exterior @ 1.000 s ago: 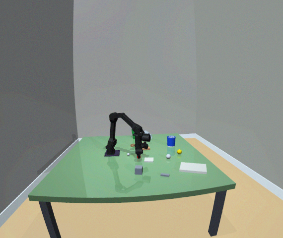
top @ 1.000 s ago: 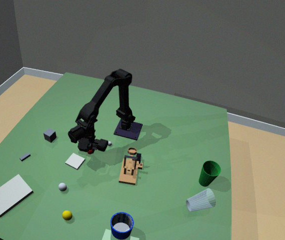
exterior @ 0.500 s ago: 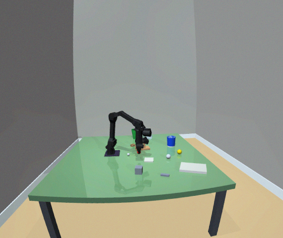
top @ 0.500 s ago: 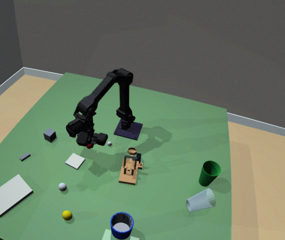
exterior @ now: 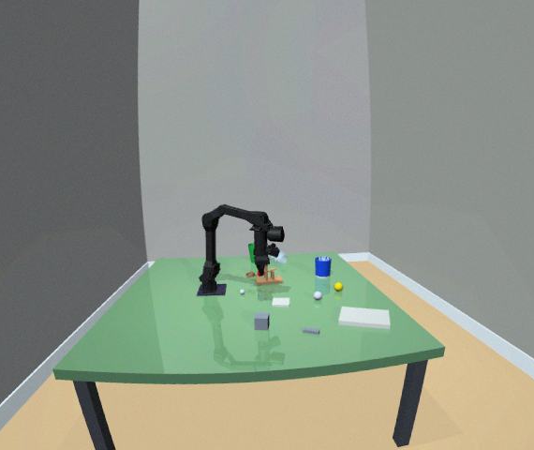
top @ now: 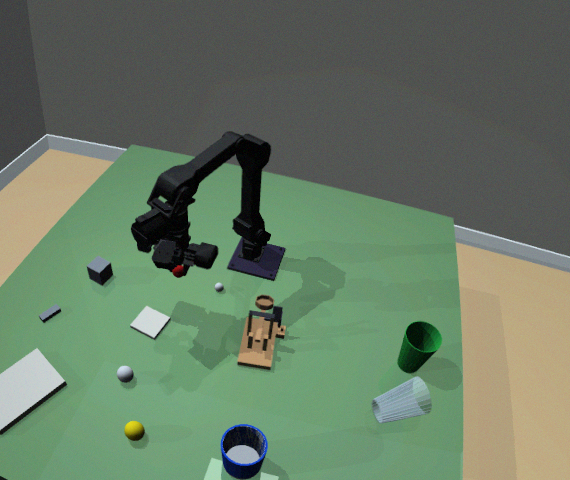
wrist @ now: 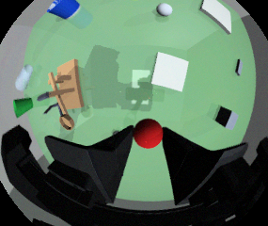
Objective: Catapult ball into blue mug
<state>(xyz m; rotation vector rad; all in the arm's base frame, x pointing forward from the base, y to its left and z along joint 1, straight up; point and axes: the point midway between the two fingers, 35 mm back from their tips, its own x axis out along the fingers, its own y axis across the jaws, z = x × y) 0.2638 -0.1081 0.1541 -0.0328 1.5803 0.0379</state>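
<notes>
Right now my gripper tip is 24 cm to the right of the wooden catapult and 8 cm above it. From my gripper tip the other things lie so: white tile (12 cm below, 8 cm ahead, 5 cm to the right); red ball (1 cm above); small white ball (12 cm below, 9 cm behind, 7 cm to the left).
</notes>
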